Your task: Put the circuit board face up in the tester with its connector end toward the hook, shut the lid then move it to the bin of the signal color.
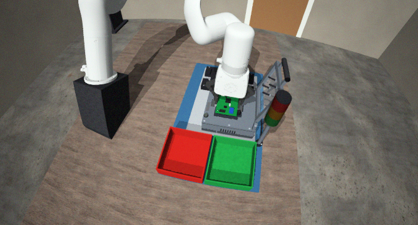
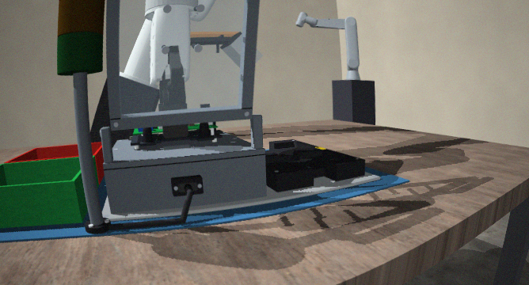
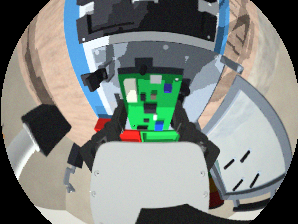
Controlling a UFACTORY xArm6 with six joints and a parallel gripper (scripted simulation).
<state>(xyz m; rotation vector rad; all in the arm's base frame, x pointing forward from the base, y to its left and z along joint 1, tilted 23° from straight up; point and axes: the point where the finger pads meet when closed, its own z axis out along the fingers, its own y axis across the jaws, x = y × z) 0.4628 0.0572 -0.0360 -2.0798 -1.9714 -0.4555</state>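
The green circuit board lies right at my hand. Also, from my hand: plate 1 cm ahead, 1 cm to the left, 1 cm below; then clear lid 12 cm ahead, 1 cm to the right, 10 cm above; then green bin 4 cm ahead, 20 cm to the right, 7 cm below.
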